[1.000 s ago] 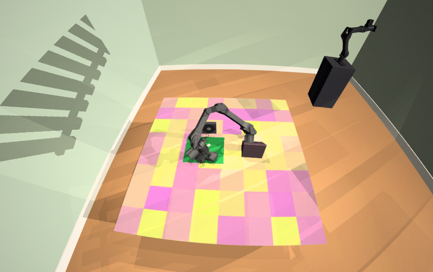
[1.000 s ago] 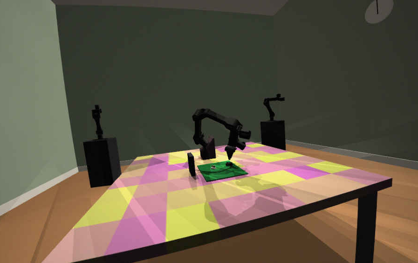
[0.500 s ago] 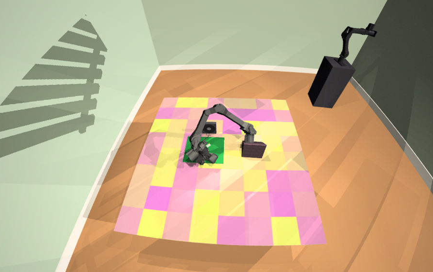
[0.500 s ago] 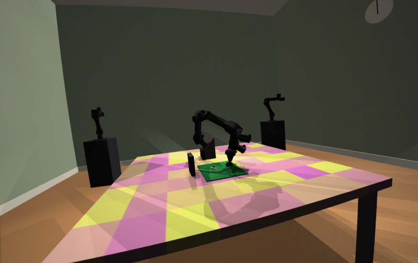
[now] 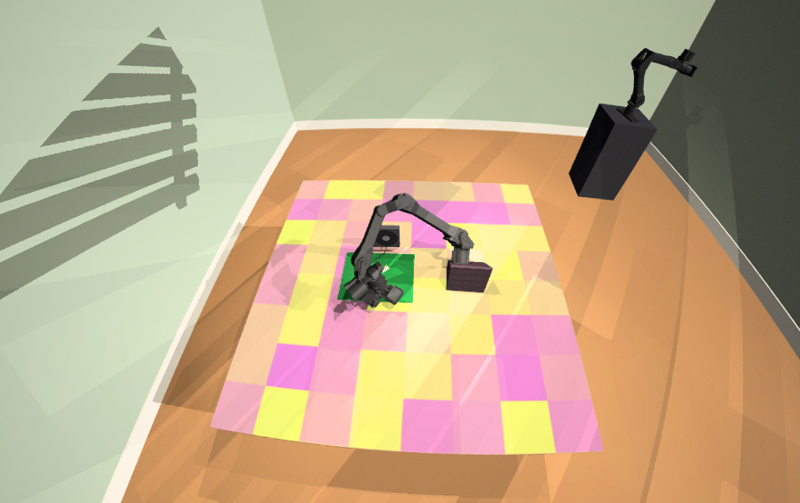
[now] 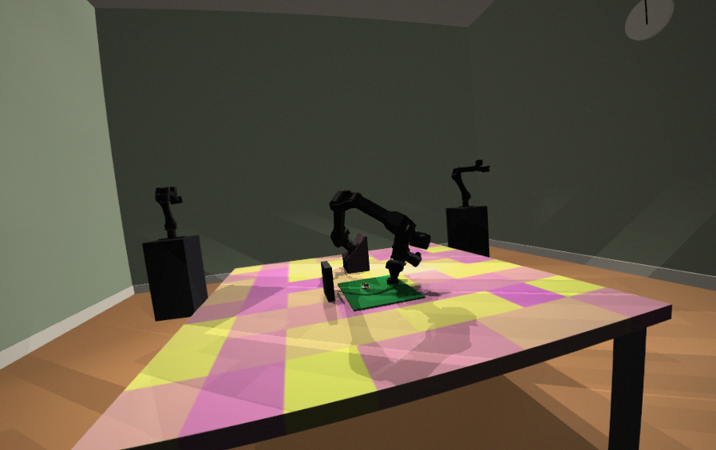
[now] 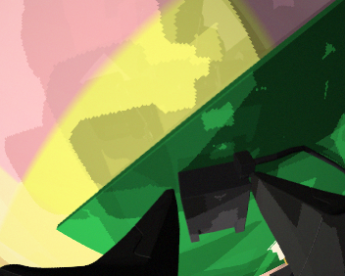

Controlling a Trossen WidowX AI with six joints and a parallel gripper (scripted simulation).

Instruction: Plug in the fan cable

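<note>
My gripper tip is now 10 mm to the left of the dark plug. The rest, counted from my gripper tip: green board (80 mm to the right, 40 mm ahead, 20 mm below); then black fan (250 mm to the right, 50 mm above, 30 mm ahead).
</note>
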